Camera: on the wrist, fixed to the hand. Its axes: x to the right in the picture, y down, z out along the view.
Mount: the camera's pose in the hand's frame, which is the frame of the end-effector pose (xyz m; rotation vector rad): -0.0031 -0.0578 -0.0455 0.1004 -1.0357 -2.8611
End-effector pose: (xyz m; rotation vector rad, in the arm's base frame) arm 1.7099 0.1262 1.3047 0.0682 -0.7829 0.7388
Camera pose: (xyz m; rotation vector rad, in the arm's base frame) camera 1.7728 0.0955 1.2818 1.3635 -0.7308 -2.1496
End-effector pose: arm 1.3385 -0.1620 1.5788 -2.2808 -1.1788 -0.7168
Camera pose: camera 1.2780 -0.1619 1.6207 -0.7296 2.3029 -0.1623
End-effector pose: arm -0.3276 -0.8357 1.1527 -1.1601 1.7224 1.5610
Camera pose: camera -0.2693 -0.8768 1.1344 -0.8940 -0.9588 -0.2129
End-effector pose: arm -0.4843 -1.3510 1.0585 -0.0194 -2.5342 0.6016
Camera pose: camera -0.4528 -1.3846 1.1159 -2.8571 0.4001 0.6066
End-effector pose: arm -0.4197 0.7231 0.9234 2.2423 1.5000 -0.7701
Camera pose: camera -0.4625 0.7682 0.9628 1.6119 -2.0766 1.3514
